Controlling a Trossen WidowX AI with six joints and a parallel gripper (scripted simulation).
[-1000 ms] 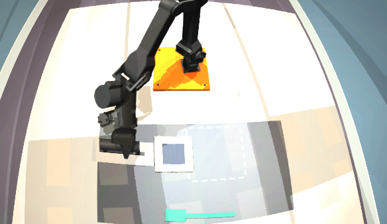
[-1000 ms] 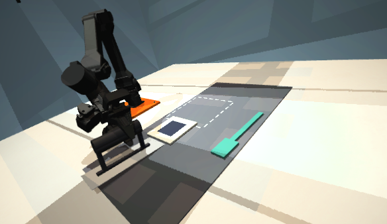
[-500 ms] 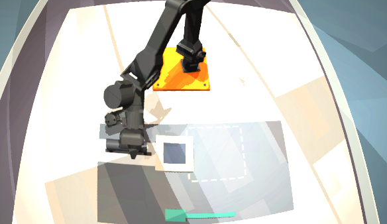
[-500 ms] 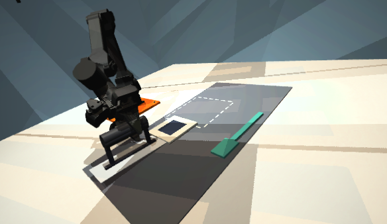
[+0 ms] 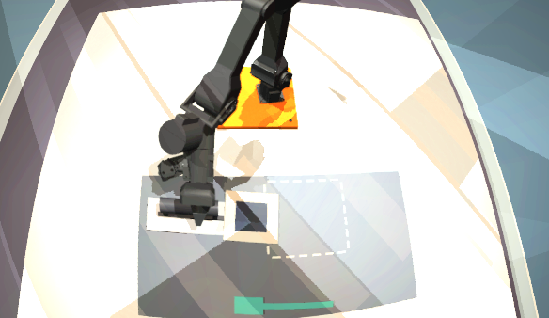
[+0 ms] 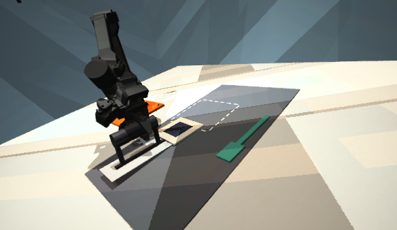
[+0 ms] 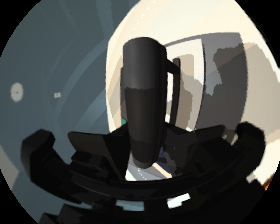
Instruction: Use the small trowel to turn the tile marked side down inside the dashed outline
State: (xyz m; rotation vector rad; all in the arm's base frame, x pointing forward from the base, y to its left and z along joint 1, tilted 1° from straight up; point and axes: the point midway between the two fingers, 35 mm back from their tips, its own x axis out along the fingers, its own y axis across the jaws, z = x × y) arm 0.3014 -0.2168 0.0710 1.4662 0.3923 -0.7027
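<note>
My gripper tip is 10 mm past the tile, 110 mm to the right of it and 50 mm above it. Also, from my gripper tip: teal flat tool 200 mm ahead, 120 mm to the left, 50 mm below; then grey mat 70 mm ahead, 160 mm to the left, 80 mm below; then small trowel 20 mm behind, 10 mm to the left, 10 mm below.
</note>
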